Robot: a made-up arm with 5 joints.
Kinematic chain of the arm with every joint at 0, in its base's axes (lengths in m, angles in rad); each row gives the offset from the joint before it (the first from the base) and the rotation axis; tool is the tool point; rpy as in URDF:
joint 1: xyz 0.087 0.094 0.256 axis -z
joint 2: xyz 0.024 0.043 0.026 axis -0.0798 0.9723 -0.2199
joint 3: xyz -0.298 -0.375 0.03 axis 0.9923 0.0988 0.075
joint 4: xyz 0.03 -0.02 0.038 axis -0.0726 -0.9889 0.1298
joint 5: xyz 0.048 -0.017 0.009 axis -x
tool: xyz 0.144 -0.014 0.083 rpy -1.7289 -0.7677 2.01
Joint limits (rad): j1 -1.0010..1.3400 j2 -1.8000..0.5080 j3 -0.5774..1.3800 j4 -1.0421..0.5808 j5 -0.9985..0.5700
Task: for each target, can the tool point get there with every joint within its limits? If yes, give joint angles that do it. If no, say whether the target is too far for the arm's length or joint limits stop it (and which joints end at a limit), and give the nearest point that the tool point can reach.
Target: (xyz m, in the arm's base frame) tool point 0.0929 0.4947 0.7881
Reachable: no: joint limits stop it (at a limit: joint 1, joint 3, joint 4) | nearest point -0.1399 0.1536 0.5347 | short by 0.485 m
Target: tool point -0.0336 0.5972 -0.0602
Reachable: no: joint limits stop it (at a limit: joint 1, joint 3, joint 4, joint 5) | nearest point -0.1746 0.2156 0.1980 | short by 0.482 m
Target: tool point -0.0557 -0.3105 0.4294
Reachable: yes | joints 0.0795 -0.3628 0.1047 0.3049 -0.1130
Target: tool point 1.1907 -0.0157 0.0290
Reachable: no: too far | nearest point 0.6275 -0.0201 0.2538 | short by 0.606 m
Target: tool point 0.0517 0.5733 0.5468
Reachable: no: joint limits stop it (at a limit: joint 1, joint 3, joint 4) | nearest point -0.1643 0.2047 0.4570 | short by 0.437 m
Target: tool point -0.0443 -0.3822 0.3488
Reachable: yes | joints 0.1401 0.0700 0.8362 0.2969 -0.6921
